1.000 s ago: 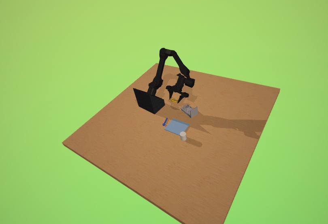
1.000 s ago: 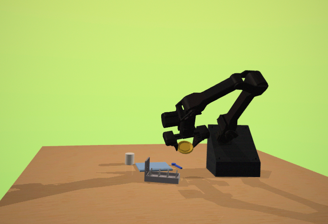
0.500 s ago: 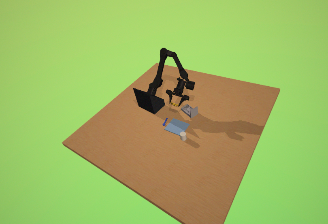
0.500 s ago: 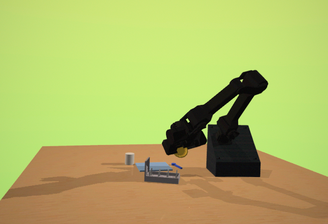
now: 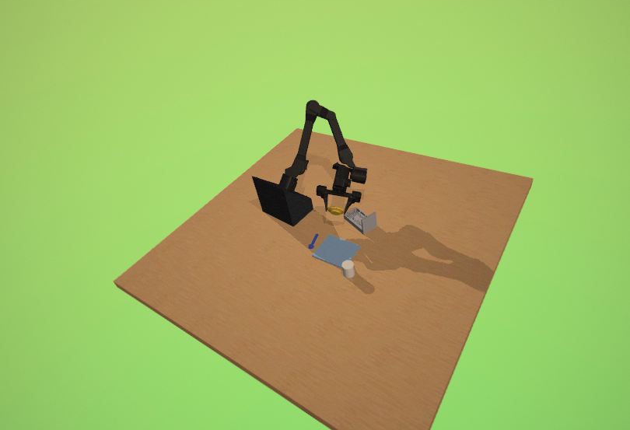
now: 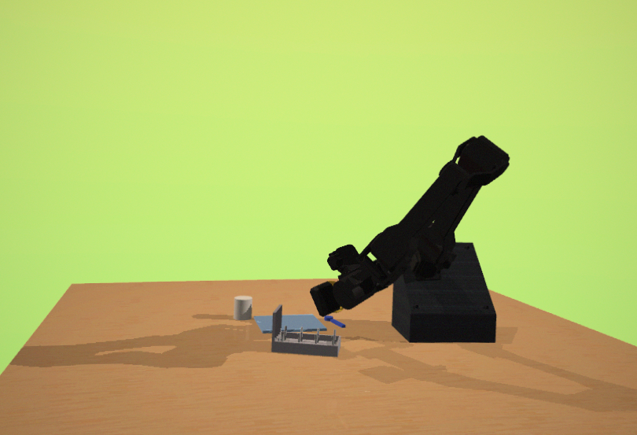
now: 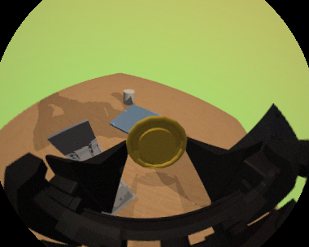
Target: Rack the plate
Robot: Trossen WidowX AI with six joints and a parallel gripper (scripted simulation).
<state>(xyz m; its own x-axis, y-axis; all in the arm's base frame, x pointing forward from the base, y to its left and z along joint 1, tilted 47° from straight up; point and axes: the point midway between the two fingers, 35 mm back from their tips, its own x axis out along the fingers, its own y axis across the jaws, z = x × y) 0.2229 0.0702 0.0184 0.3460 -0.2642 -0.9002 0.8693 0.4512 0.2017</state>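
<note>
Right now the grey dish rack is 80 mm to the left of my gripper tip, 70 mm below it and 60 mm ahead of it. Round my gripper tip: light blue mat 110 mm to the right, 90 mm below, 70 mm ahead; yellow plate 10 mm to the left; blue spoon 120 mm to the right, 80 mm below, 40 mm behind.
</note>
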